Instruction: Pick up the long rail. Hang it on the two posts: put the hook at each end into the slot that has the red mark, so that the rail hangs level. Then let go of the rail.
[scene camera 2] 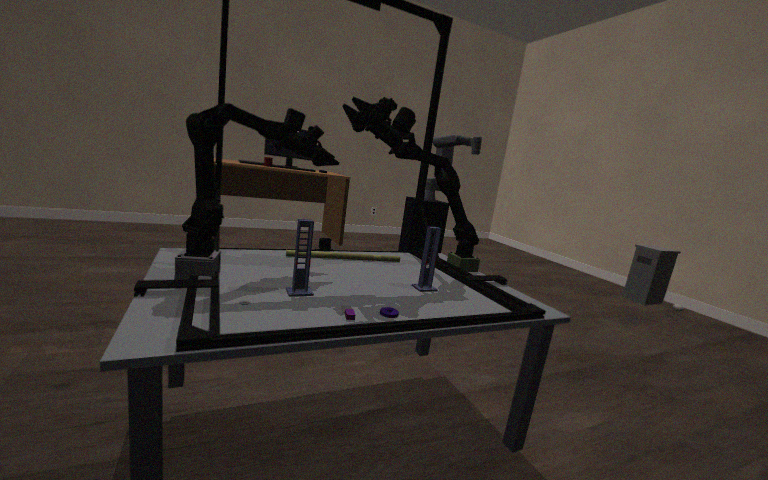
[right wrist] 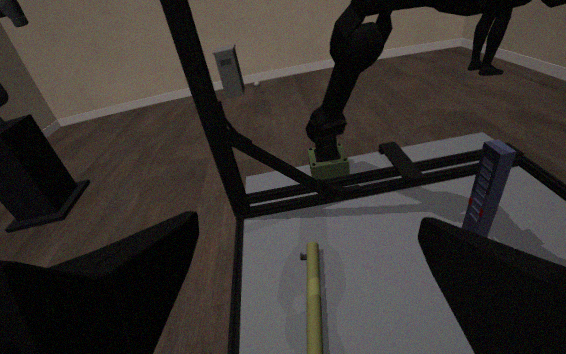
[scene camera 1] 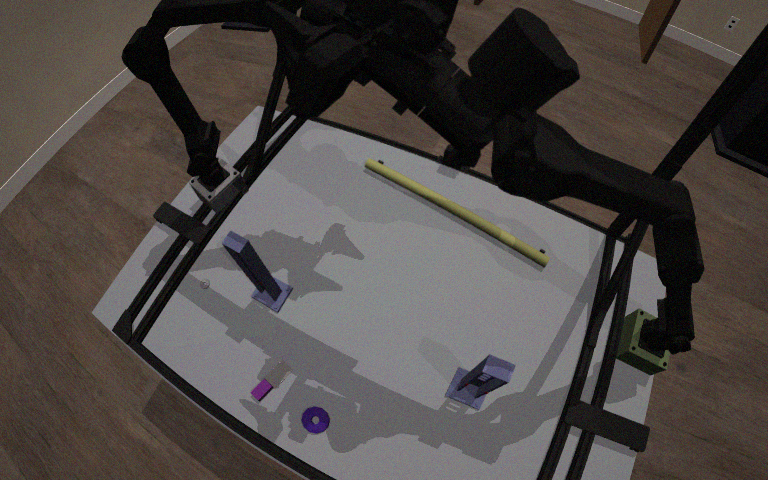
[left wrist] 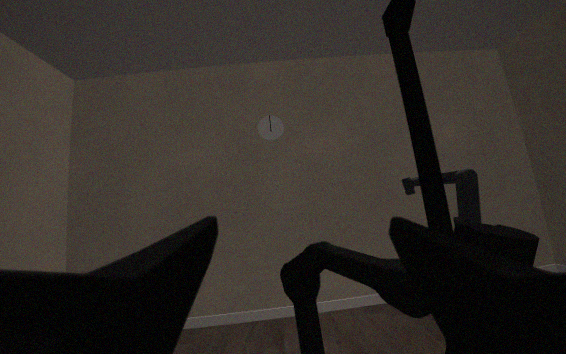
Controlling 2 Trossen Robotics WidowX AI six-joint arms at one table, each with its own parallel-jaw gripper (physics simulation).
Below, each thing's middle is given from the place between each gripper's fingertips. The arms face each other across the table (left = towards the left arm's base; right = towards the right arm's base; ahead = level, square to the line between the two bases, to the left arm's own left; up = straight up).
Now: the long yellow rail (scene camera 1: 539, 257) 37 cm below my right hand, 9 cm to the left of it and 2 cm behind it.
Now: left hand 210 mm past the long yellow rail, 150 mm to the right of it and 560 mm above it.
